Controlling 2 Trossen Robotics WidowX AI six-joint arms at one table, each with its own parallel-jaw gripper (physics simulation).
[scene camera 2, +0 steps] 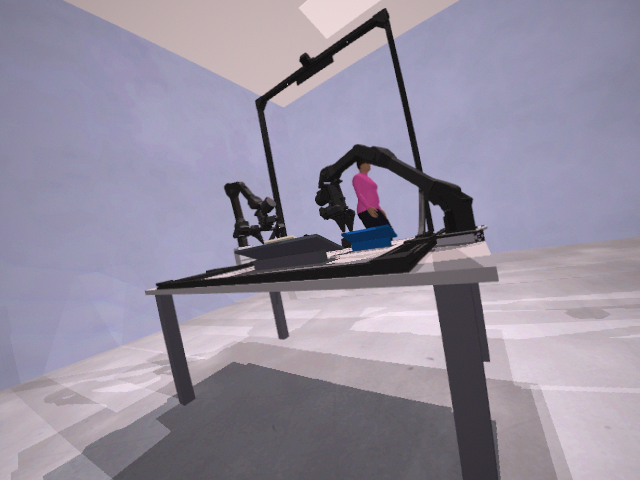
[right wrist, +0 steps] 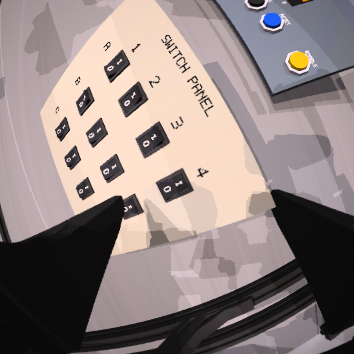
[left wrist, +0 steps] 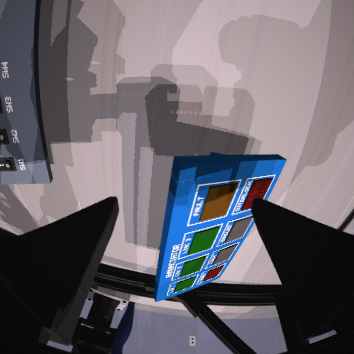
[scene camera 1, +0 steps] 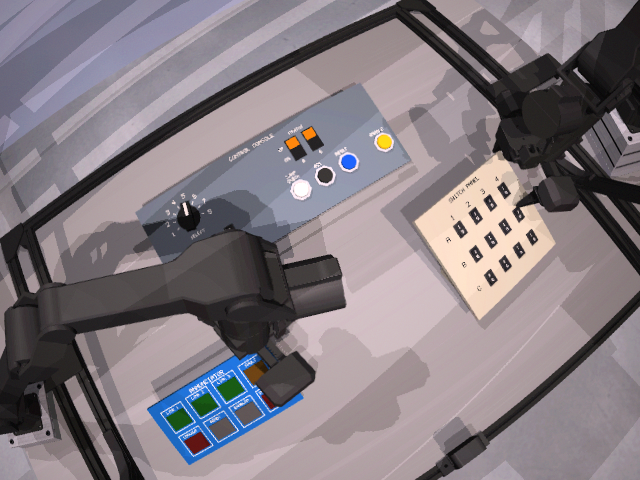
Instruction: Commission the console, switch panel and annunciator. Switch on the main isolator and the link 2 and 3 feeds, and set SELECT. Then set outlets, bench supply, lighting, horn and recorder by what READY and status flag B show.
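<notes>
The grey console has its SELECT knob pointing at 5. Its two status flags are orange above, black below. SW1 shows at the left wrist view's edge. The blue annunciator has dark green LINK lamps, a grey READY lamp and dark red and amber lamps. My left gripper is open above its FAULT end. My right gripper is open above the cream switch panel, near column 4. Its rocker settings are hard to tell.
The left arm covers the console's lower left part in scene camera 1. A black frame rail runs around the table. White, black, blue and yellow buttons stand on the console. A person in pink stands behind the table.
</notes>
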